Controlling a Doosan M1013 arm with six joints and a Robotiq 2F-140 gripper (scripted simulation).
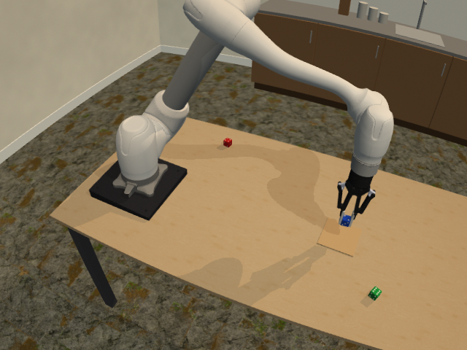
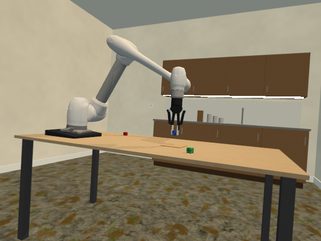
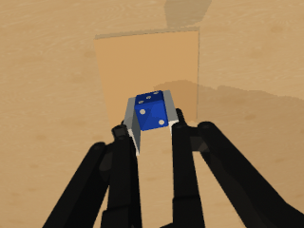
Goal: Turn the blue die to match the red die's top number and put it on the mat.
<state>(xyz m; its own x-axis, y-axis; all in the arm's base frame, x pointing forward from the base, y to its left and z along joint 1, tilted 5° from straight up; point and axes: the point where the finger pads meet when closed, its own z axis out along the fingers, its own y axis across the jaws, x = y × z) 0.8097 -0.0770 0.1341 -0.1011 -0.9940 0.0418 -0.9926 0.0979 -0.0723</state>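
Right now the mat is 11 cm below my hand. The rest, counted from my hand: green die 13 cm ahead, 23 cm to the right, 9 cm below; then blue die 2 cm below; then red die 54 cm behind, 43 cm to the left, 9 cm below.
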